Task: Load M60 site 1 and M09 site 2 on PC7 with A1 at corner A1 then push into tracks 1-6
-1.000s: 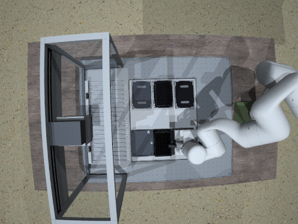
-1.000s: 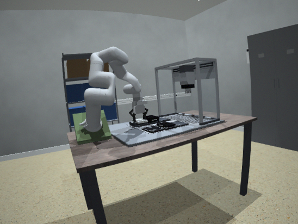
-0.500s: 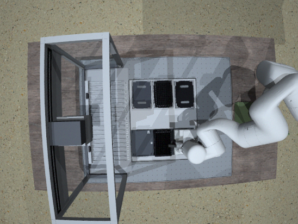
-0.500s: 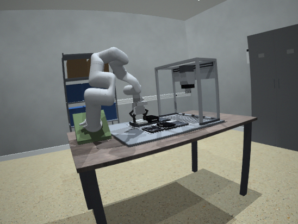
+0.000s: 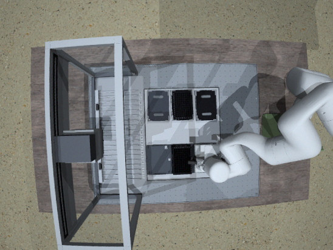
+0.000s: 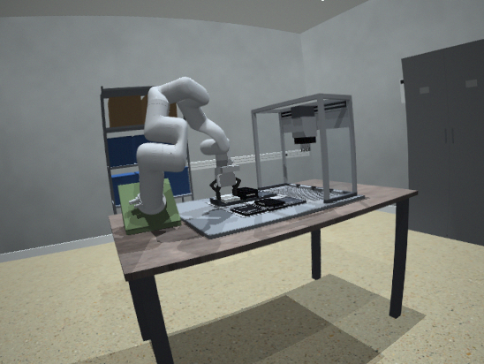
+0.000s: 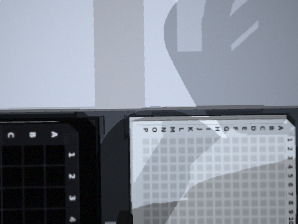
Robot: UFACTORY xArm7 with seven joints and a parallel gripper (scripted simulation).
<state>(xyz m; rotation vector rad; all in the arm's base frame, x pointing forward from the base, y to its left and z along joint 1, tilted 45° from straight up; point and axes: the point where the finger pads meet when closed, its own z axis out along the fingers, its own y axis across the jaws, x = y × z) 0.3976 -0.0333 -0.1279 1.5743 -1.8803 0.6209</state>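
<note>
Now: the pale 384-well plate M60 10 mm below my hand. From my hand the other things lie so: dark plate carrier PC7: 100 mm ahead, 10 mm to the right, 20 mm below; then black deep-well block M09: 100 mm ahead, 10 mm to the right; then nest S1: 50 mm behind, 240 mm to the right, 30 mm below.
</note>
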